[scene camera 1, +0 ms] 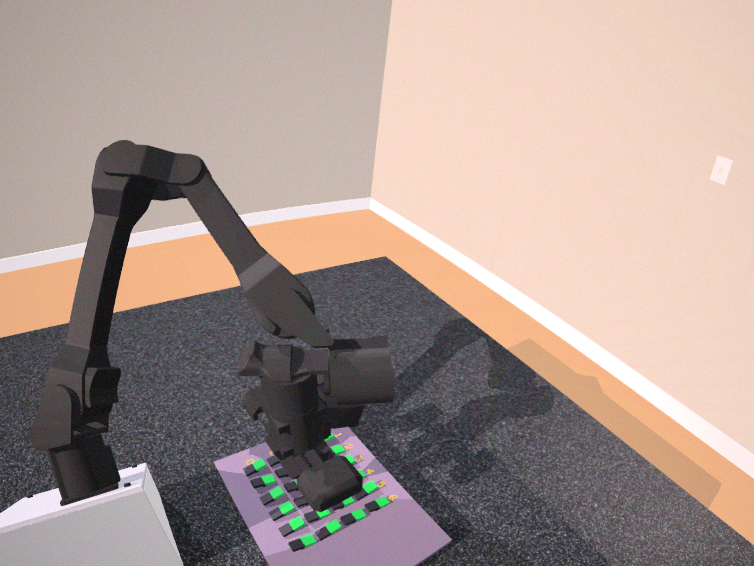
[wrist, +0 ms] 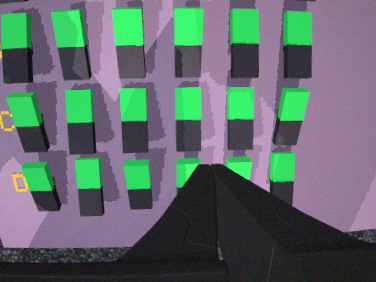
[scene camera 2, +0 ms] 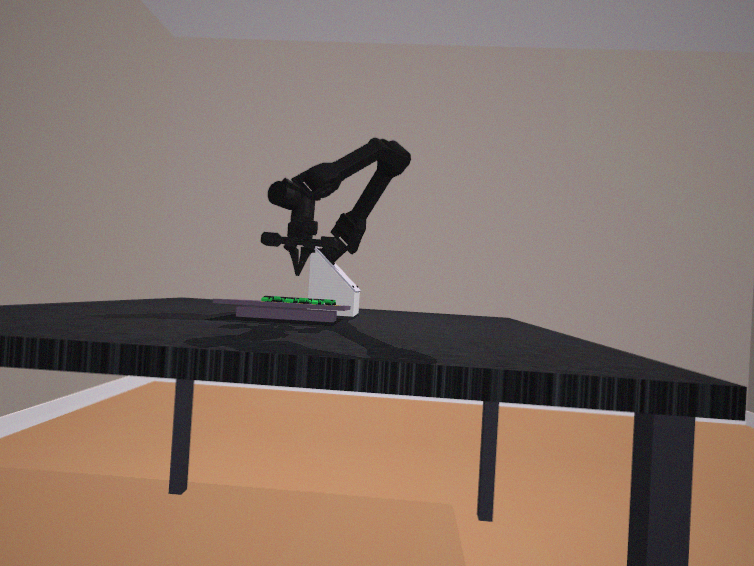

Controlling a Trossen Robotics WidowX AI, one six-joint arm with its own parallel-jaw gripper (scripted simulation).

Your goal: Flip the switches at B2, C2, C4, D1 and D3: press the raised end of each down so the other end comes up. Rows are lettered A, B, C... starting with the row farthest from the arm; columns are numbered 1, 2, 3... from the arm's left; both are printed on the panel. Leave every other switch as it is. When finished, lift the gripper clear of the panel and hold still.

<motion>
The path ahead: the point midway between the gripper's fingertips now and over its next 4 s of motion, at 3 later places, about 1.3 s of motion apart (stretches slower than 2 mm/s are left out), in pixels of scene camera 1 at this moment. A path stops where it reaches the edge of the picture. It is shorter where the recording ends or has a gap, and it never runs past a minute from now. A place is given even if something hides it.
My gripper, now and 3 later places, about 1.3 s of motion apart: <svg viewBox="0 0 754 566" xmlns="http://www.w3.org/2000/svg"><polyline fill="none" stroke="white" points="303,478 300,499 300,501 258,452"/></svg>
</motion>
